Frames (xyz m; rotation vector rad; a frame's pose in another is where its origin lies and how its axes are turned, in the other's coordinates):
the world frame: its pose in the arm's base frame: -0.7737 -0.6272 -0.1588 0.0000 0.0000 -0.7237
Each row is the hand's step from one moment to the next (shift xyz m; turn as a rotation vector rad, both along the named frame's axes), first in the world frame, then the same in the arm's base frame.
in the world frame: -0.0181 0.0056 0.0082 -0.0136 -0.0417 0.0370
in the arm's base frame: -0.0099 0.0162 0.0082 -0.0378 -0.0222 0.0370
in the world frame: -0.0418 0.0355 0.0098 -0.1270 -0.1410 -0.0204
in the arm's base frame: -0.0078 0.0543 0.0098 -0.1885 -0.0216 -0.0204
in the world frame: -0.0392 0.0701 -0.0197 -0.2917 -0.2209 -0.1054
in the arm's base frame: 0.0170 0.0785 -0.0197 -0.3649 0.0276 -0.1054
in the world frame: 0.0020 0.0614 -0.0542 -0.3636 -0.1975 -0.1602
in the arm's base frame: 0.0422 0.0447 -0.0542 -0.4032 0.0928 -0.1602
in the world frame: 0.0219 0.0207 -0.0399 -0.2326 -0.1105 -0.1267
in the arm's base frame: 0.0301 0.0010 -0.0399 -0.2475 0.0712 -0.1267
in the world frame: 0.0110 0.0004 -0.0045 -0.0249 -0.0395 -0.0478
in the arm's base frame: 0.0085 -0.0070 -0.0045 -0.0448 -0.0131 -0.0478
